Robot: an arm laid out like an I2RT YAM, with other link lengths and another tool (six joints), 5 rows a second.
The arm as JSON. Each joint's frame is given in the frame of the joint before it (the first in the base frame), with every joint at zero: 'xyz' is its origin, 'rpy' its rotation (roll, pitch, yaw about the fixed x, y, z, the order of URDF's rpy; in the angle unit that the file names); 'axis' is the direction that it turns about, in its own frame. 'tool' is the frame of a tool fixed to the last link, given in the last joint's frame.
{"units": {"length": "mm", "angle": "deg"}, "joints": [
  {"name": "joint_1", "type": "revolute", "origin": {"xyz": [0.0, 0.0, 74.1], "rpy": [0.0, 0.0, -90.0]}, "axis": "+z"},
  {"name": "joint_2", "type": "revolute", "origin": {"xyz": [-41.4, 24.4, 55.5], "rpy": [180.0, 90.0, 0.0]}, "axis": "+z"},
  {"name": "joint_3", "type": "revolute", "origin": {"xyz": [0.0, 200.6, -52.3], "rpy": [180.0, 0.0, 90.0]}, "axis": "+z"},
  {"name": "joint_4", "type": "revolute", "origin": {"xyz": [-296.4, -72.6, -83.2], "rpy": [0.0, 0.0, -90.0]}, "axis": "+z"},
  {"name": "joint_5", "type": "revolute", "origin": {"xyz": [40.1, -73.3, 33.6], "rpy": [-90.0, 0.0, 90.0]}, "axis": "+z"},
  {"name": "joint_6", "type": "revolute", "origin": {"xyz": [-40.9, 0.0, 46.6], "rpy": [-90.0, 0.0, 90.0]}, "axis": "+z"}
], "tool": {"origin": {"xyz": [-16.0, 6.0, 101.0], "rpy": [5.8, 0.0, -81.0]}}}
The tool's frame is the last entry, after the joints.
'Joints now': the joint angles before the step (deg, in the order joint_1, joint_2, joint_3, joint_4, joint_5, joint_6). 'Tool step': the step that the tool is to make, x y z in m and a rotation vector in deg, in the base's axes. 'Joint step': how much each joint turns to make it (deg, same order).
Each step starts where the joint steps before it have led.
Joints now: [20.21 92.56 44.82 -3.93 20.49 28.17]
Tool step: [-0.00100 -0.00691 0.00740 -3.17 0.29 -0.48]
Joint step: [-0.08 -1.04 0.35 -2.17 2.51 -1.57]
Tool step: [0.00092 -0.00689 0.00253 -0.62 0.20 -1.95]
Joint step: [-0.60 0.07 0.71 -1.38 1.23 0.83]
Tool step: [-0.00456 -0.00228 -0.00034 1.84 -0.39 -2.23]
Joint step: [-0.11 -1.17 -1.04 -0.34 -0.02 2.91]
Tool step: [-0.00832 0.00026 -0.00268 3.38 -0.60 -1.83]
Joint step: [0.00 -2.30 -2.54 0.51 -1.30 3.55]
